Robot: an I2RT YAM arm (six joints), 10 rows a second.
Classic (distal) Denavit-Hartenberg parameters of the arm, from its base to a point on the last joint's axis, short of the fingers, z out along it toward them. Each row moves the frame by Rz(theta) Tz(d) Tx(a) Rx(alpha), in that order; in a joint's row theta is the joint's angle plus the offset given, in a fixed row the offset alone. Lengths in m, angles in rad.
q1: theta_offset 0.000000  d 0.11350  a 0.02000  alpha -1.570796
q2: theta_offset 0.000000  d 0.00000  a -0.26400  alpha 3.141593
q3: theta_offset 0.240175  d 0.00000  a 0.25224  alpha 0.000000
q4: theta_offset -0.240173  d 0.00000  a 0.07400  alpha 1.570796
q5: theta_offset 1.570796  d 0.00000  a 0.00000  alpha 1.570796
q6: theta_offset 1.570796  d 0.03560  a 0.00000  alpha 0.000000
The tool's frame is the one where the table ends.
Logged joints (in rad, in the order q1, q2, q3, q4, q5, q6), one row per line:
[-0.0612 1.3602 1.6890 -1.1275 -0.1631 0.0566]
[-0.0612 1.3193 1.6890 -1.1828 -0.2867 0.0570]
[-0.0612 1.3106 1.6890 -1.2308 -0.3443 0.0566]
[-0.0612 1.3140 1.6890 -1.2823 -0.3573 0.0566]
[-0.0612 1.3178 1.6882 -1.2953 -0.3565 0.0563]
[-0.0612 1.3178 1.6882 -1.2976 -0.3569 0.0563]
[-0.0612 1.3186 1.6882 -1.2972 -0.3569 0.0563]
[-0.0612 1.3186 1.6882 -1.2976 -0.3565 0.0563]
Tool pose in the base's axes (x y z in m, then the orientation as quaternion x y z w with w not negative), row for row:
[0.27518 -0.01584 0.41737 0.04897 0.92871 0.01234 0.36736]
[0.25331 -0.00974 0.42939 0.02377 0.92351 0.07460 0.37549]
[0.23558 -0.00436 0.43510 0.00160 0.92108 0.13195 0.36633]
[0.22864 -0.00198 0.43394 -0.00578 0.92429 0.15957 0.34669]
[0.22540 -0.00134 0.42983 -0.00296 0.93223 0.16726 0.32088]
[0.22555 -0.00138 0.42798 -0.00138 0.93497 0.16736 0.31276]
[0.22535 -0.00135 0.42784 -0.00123 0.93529 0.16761 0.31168]
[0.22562 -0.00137 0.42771 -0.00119 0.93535 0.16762 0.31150]
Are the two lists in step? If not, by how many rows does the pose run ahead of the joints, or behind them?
The pose runs 1 row behind the joints: the pose in row i belongs to the joints in row i - 1.
